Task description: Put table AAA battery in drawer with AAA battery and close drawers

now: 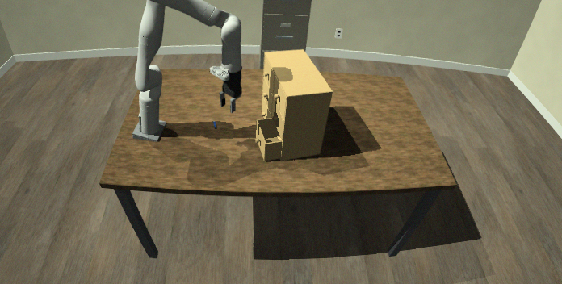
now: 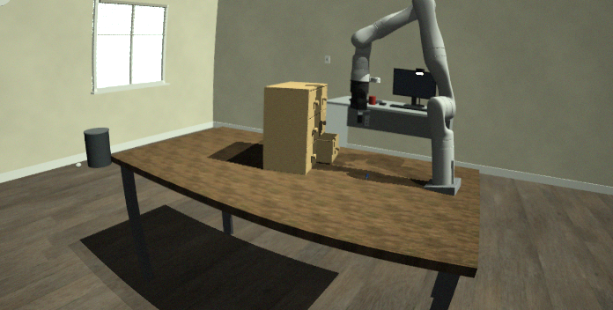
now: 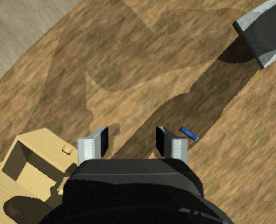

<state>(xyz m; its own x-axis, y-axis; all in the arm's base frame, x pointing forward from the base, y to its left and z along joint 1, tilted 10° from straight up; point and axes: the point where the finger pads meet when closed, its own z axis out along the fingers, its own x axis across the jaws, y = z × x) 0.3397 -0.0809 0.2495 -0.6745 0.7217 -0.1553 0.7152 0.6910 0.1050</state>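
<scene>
My gripper is now 60 mm past the blue AAA battery, 110 mm to the right of it and 200 mm above it.
</scene>
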